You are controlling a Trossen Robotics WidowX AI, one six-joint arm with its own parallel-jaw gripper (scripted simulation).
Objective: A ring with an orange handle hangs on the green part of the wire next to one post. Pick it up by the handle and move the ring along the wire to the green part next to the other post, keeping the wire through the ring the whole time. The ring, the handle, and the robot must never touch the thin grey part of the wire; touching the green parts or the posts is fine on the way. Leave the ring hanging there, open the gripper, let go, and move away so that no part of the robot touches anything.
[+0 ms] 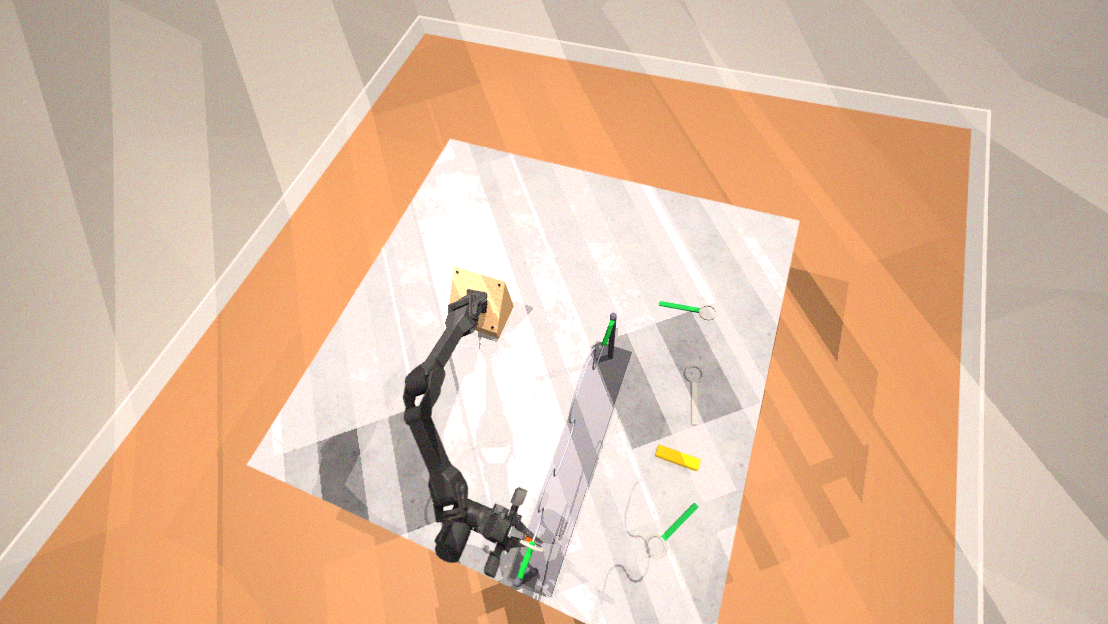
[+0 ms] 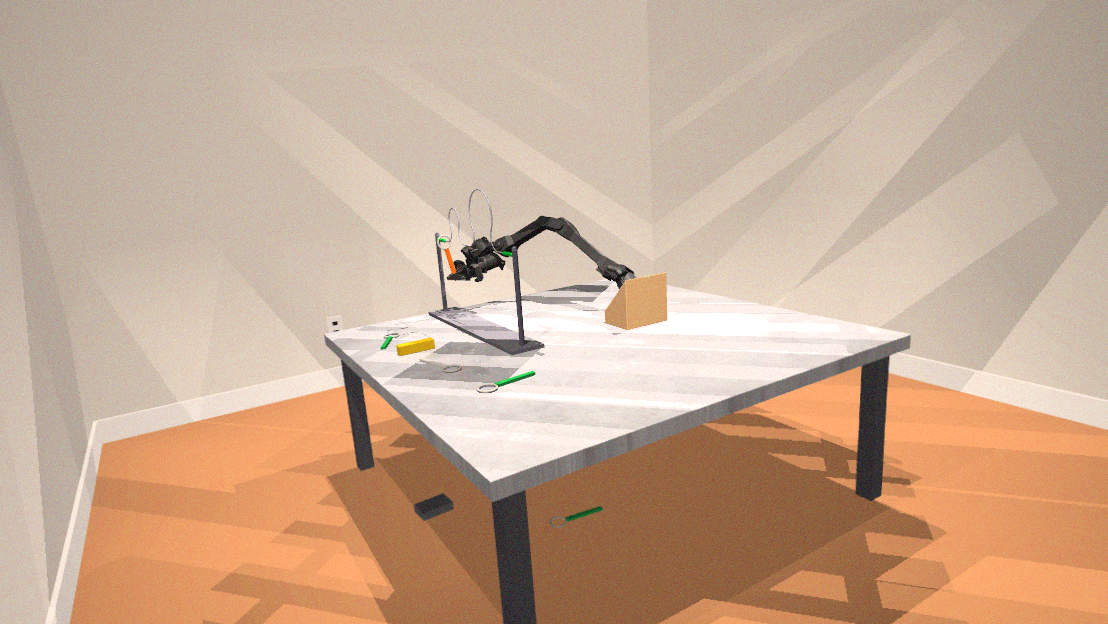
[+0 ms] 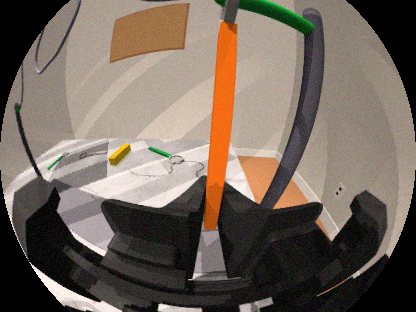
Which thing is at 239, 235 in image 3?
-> The gripper.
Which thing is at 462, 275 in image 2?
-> The gripper.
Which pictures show the gripper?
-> Image 1, image 2 and image 3: all of them.
